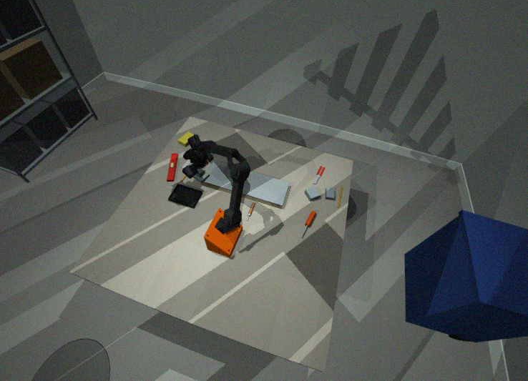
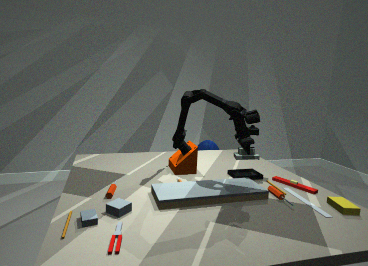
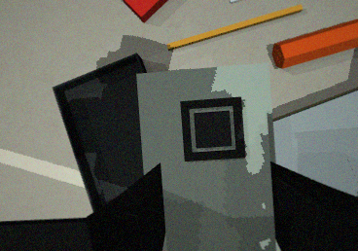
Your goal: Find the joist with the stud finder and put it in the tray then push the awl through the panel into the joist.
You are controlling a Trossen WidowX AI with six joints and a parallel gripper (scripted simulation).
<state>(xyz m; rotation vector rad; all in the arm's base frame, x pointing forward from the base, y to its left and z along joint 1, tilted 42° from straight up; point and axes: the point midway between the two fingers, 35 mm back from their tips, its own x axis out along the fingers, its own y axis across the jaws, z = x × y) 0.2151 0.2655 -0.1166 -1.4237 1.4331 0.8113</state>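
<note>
The black tray is 15 cm below my gripper tip, 10 cm behind it and 4 cm to the left of it. The rest, counted from my gripper tip: ruler 23 cm ahead, 19 cm to the left, 16 cm below; stud finder 2 cm above, 1 cm to the left; red level 25 cm to the left, 15 cm below, 6 cm ahead.
</note>
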